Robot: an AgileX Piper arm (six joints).
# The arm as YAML. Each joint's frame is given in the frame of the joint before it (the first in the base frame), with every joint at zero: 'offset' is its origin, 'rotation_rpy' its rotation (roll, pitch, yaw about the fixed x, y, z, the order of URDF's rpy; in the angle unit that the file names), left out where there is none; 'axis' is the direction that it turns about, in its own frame. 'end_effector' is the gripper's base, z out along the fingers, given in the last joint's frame.
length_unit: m
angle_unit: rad
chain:
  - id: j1
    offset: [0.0, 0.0, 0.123]
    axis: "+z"
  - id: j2
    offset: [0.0, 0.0, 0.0]
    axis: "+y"
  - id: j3
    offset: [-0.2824, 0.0, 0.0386]
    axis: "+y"
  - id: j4
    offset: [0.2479, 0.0, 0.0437]
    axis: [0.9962, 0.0, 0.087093]
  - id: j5
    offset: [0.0, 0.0, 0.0]
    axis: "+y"
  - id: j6
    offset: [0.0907, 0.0, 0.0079]
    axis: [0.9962, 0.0, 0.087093]
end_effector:
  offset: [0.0, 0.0, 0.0]
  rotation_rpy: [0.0, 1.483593, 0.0]
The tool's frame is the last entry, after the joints.
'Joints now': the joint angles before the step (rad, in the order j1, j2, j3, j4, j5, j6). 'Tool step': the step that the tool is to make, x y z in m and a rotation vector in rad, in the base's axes. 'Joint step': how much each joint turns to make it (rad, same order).
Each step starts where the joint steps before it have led.
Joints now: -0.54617 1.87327 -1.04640 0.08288 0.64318 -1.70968
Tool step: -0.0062 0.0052 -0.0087 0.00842 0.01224 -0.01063
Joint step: 0.00421 0.00011 0.04284 0.00016 -0.02886 0.01323
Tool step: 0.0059 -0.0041 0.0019 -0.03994 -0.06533 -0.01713
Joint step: -0.00029 -0.00017 -0.00193 0.00227 -0.07525 0.01101
